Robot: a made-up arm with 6 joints.
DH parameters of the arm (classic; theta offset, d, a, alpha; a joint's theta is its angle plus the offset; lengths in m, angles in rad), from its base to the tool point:
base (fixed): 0.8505 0 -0.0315 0
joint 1: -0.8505 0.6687 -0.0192 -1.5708
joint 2: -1.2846 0 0.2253 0
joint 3: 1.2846 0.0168 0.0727 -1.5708
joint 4: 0 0.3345 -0.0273 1.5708
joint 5: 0 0.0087 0.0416 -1.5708
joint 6: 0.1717 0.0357 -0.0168 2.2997
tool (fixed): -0.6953 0.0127 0 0
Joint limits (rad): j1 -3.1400..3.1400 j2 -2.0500..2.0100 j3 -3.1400..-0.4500 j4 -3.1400..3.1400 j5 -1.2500..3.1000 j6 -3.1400..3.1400
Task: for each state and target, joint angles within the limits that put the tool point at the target. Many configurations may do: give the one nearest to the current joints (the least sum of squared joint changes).
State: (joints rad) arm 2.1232 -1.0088 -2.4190 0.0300 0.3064 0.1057
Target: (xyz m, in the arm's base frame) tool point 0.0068 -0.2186 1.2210
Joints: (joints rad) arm 1.9112 -0.9314 -2.1401 0.0098 0.2971 0.0905
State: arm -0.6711 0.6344 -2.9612 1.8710 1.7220 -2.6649
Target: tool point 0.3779 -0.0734 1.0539
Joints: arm -0.3659 0.8482 -3.1400 1.8198 2.3961 -2.4693
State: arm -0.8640 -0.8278 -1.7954 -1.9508 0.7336 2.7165
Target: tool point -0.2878 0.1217 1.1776
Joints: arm -0.4540 -1.3058 -1.8934 -1.9541 0.7533 2.7164
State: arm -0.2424 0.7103 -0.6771 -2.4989 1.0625 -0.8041
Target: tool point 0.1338 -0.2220 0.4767
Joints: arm -0.8419 0.4421 -0.5006 -2.4056 1.1159 -0.7558
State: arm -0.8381 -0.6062 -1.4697 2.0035 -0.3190 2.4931
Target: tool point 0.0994 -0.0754 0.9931
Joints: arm -0.2644 -0.9770 -0.8979 2.1664 -0.5800 2.5831
